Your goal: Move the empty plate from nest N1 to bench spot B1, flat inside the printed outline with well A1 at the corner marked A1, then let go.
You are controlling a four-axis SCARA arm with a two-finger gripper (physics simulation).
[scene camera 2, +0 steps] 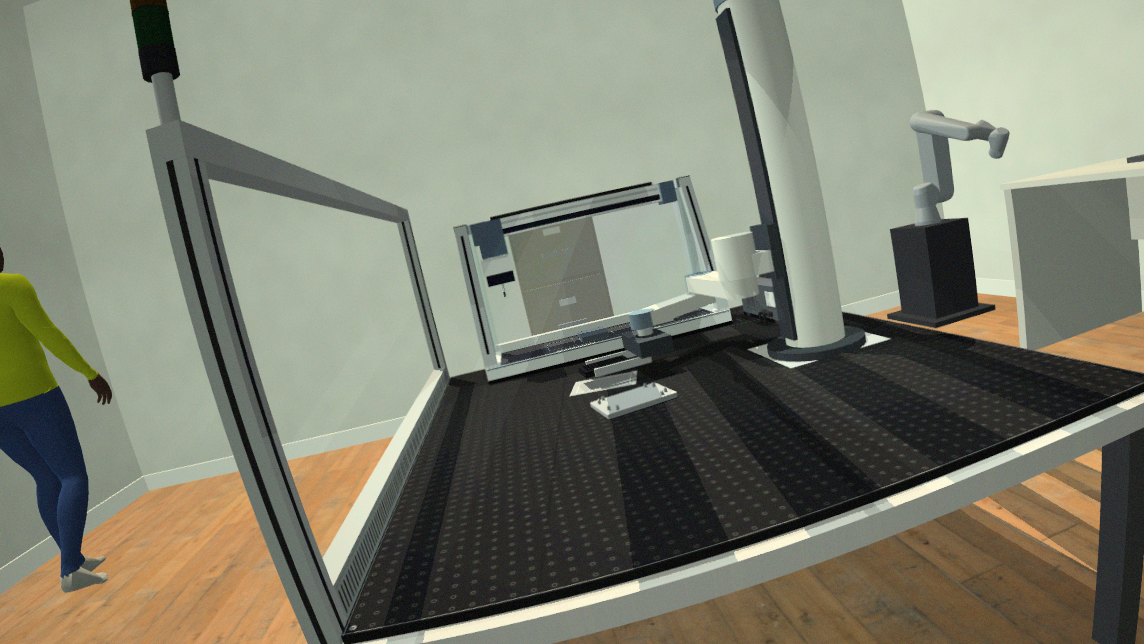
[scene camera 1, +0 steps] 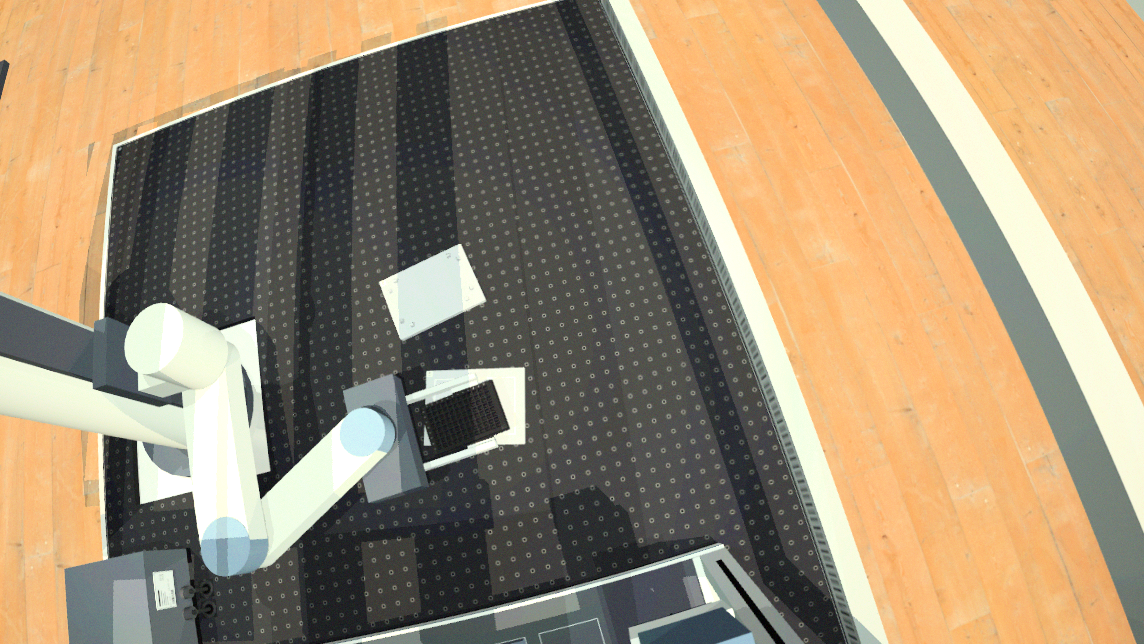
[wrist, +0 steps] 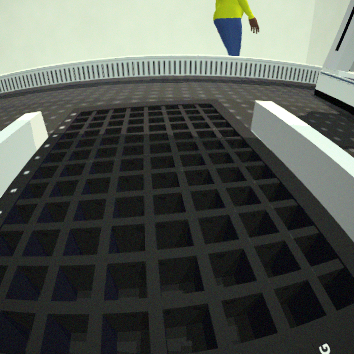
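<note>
The black plate with its grid of open wells is between the fingers of my gripper, which is shut on it. In scene camera 2 they hang a little above the white card of bench spot B1. In scene camera 1 the plate is turned slightly against the card's edges and covers much of it. The card's A1 mark cannot be made out. Nest N1, a white block with small corner pegs, stands beside the card and holds no plate.
A framed machine stands along one side of the dotted bench. A grey box is near the arm base. The arm's column rises from the bench. A person is beyond the bench edge.
</note>
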